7 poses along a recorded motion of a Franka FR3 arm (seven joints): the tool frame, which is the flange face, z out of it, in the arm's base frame.
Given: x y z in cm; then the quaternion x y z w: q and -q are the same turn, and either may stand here.
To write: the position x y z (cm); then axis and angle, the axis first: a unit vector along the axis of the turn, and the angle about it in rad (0 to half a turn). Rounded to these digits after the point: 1 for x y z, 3 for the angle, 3 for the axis.
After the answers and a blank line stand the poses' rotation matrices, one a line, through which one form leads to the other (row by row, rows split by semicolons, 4 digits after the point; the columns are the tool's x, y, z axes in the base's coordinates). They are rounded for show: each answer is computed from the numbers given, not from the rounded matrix.
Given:
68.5 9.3 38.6 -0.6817 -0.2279 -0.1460 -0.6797
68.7 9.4 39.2 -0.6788 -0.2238 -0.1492 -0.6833
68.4 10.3 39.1 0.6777 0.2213 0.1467 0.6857
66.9 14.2 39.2 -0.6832 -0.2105 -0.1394 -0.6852
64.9 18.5 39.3 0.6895 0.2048 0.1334 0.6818
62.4 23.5 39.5 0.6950 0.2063 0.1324 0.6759
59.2 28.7 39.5 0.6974 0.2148 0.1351 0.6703
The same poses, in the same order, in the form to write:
68.5 9.3 38.6 0.929 0.311 0.199 1.647
68.7 9.4 39.2 0.930 0.307 0.204 1.637
68.4 10.3 39.1 0.931 0.304 0.202 1.630
66.9 14.2 39.2 0.938 0.289 0.191 1.632
64.9 18.5 39.3 0.943 0.280 0.182 1.641
62.4 23.5 39.5 0.943 0.280 0.180 1.657
59.2 28.7 39.5 0.940 0.289 0.182 1.672

0.8535 0.1123 0.5089; 0.5092 0.0279 -0.8602; -0.1108 0.9933 -0.0333
0.8553 0.0999 0.5084; 0.5077 0.0340 -0.8609; -0.1033 0.9944 -0.0217
0.8590 0.0988 0.5023; 0.5012 0.0384 -0.8645; -0.1047 0.9944 -0.0165
0.8725 0.0966 0.4789; 0.4787 0.0276 -0.8776; -0.0980 0.9949 -0.0221
0.8805 0.1005 0.4632; 0.4643 0.0136 -0.8856; -0.0953 0.9948 -0.0347
0.8798 0.1078 0.4629; 0.4658 -0.0012 -0.8849; -0.0948 0.9942 -0.0512
0.8712 0.1185 0.4764; 0.4807 -0.0092 -0.8768; -0.0995 0.9929 -0.0649

